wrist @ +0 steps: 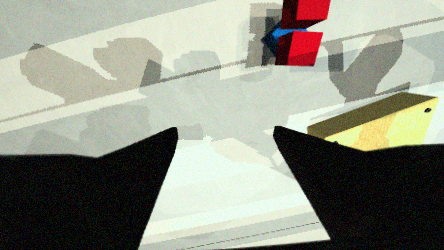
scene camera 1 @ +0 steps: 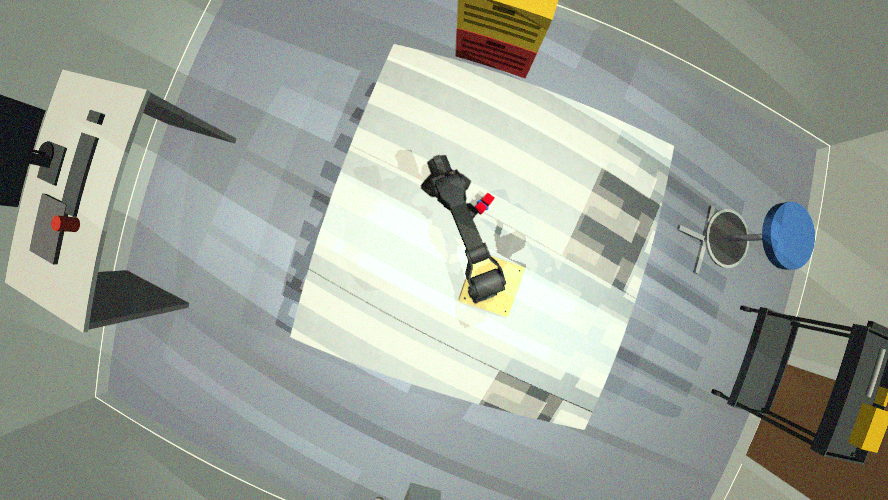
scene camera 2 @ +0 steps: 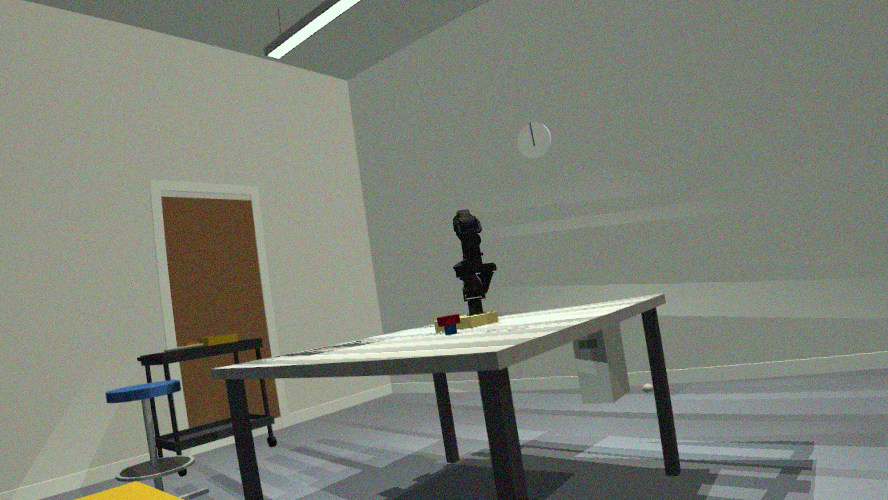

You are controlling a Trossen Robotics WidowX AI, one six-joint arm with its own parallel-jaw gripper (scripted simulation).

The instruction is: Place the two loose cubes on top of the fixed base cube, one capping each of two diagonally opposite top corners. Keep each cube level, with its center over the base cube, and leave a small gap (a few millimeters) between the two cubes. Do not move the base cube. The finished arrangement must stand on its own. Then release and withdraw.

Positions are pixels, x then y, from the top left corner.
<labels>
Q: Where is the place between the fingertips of my gripper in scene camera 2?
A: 479, 294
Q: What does my gripper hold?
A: Nothing.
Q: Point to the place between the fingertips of my gripper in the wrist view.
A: At 226, 131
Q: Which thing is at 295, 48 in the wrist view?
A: A red cube.
</labels>
